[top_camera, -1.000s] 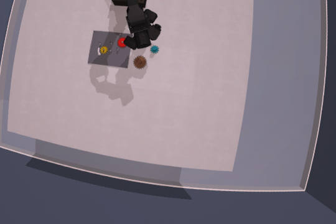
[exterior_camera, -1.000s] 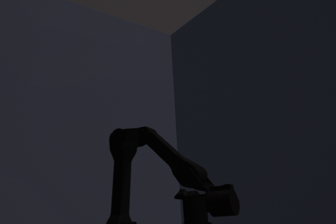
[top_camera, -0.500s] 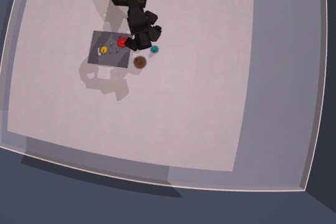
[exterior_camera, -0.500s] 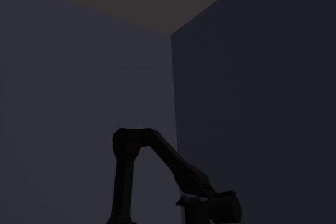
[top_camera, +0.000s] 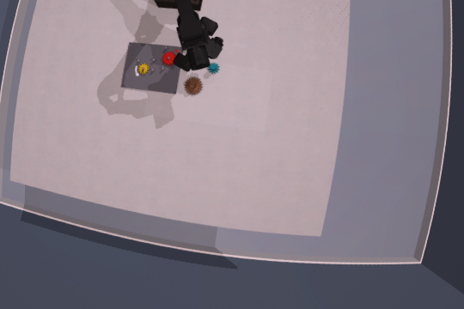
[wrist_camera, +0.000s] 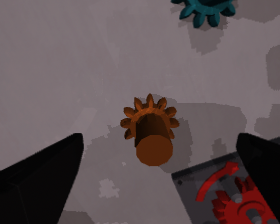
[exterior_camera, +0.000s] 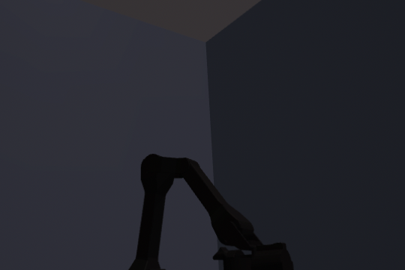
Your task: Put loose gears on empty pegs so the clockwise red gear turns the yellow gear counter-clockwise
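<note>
The orange gear is 20 mm below my gripper tip. The rest, counted from my gripper tip: teal gear: 60 mm ahead, 60 mm to the left, 20 mm below; then red arrow: 20 mm ahead, 70 mm to the right, 20 mm below; then brown gear: 130 mm ahead, 20 mm below.
</note>
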